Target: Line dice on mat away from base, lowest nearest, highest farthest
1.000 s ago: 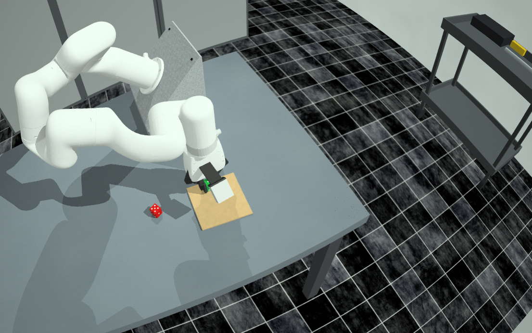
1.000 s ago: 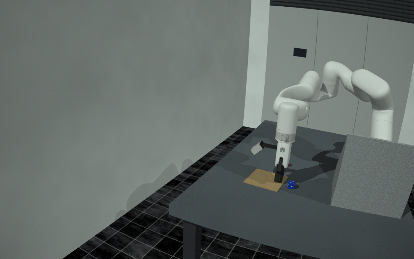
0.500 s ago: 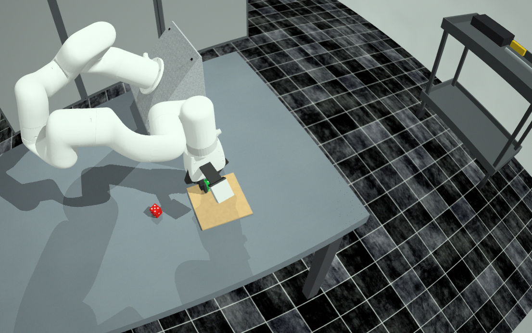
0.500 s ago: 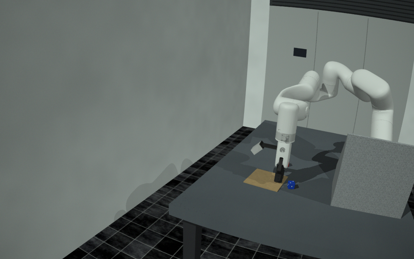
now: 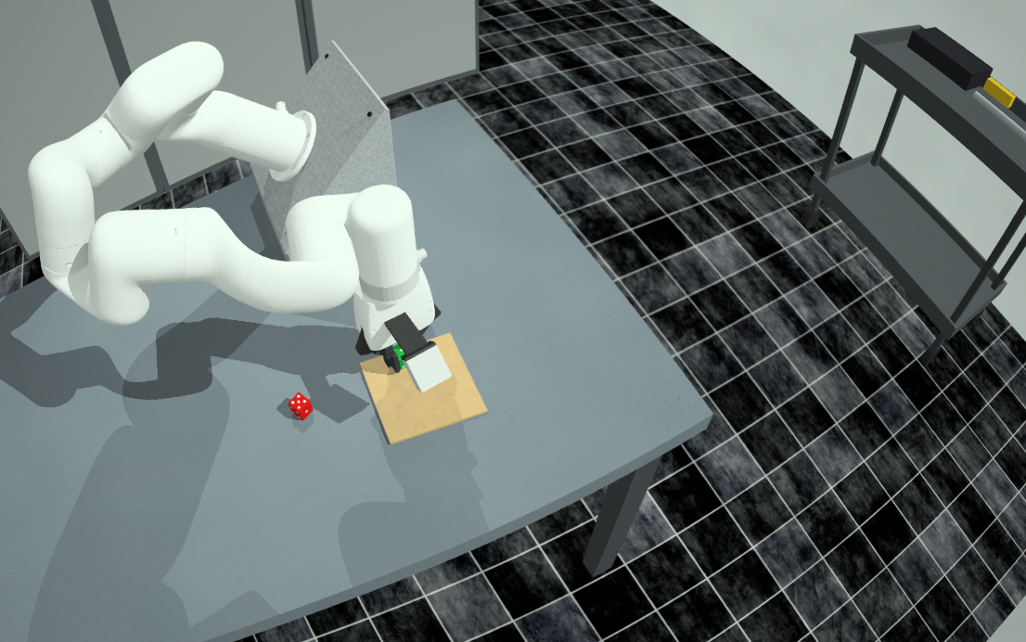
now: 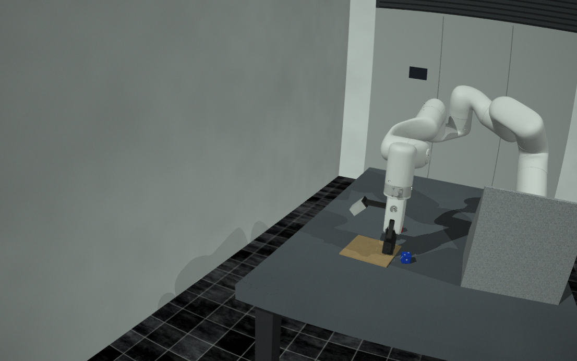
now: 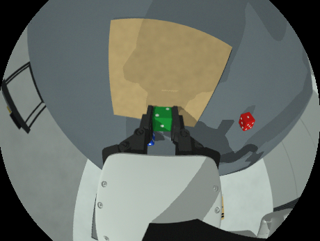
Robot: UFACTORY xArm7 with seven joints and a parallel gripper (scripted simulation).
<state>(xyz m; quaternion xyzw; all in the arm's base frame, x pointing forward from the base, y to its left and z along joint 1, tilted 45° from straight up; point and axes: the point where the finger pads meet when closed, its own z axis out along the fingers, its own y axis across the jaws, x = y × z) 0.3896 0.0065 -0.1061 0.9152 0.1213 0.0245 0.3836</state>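
Right now my hand is 1 cm above the green die. The rest, counted from my hand: red die: 3 cm ahead, 17 cm to the right, 2 cm below; then tan mat: 5 cm ahead, 1 cm to the left, 3 cm below; then blue die: 6 cm behind, 2 cm to the left, 2 cm below.
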